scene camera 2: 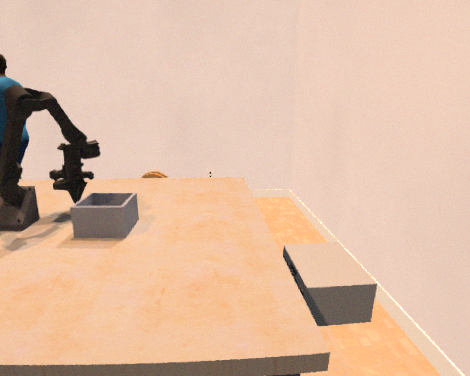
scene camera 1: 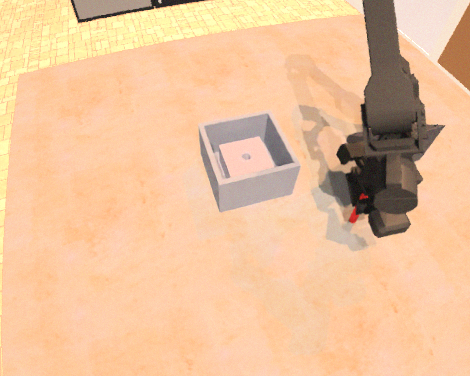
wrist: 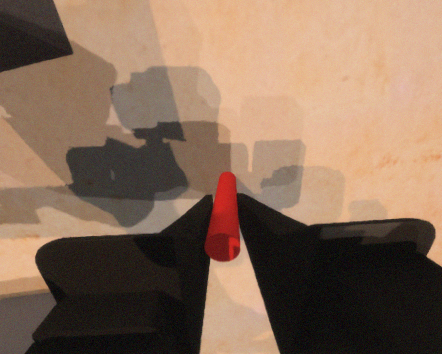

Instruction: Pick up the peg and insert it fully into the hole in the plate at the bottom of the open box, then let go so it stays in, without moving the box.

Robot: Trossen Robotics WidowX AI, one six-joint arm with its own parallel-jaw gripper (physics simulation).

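Frame: origin at the arm's base, x ahead, y left, z up, level; centimetres.
Seen in the pictures: gripper, fingertip midpoint: (scene camera 1: 356,209) (wrist: 224,200); arm's base, link origin: (scene camera 2: 15,197).
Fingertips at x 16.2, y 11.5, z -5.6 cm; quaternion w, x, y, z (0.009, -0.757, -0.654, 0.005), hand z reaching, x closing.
Note:
Offsets run from my fingertips to a thing's top centre. "*": to the spot under its first point. Level surfaces: height alone.
A red peg @[dz +4.6, dx -0.2, dy +0.1 cm] (scene camera 1: 354,214) (wrist: 225,215) stands roughly upright between the fingertips of my gripper (scene camera 1: 361,206) (wrist: 224,200) (scene camera 2: 76,200). In the wrist view both fingers touch the peg's sides; its near end sticks up between them. My gripper is shut on the peg, low over the table; whether the peg's lower end touches the table I cannot tell. The open grey box @[dz +6.3, dx +16.9, dy -17.6 cm] (scene camera 1: 256,190) (scene camera 2: 97,222) stands apart from the gripper, to its left in scene camera 1. A pale pink plate @[dz +2.6, dx +16.9, dy -17.6 cm] (scene camera 1: 235,162) lies at its bottom, with a small round hole @[* dz +1.3, dx +16.4, dy -18.3 cm] (scene camera 1: 246,156) near its middle.
The box's side walls rise well above the plate. The arm (scene camera 1: 387,65) (scene camera 2: 62,117) reaches over the table @[dz -3.5 cm] (scene camera 1: 125,280) (scene camera 2: 200,300). A grey block-shaped unit (scene camera 2: 340,295) stands beyond the table's edge. A person in blue (scene camera 2: 6,100) is partly hidden behind the arm.

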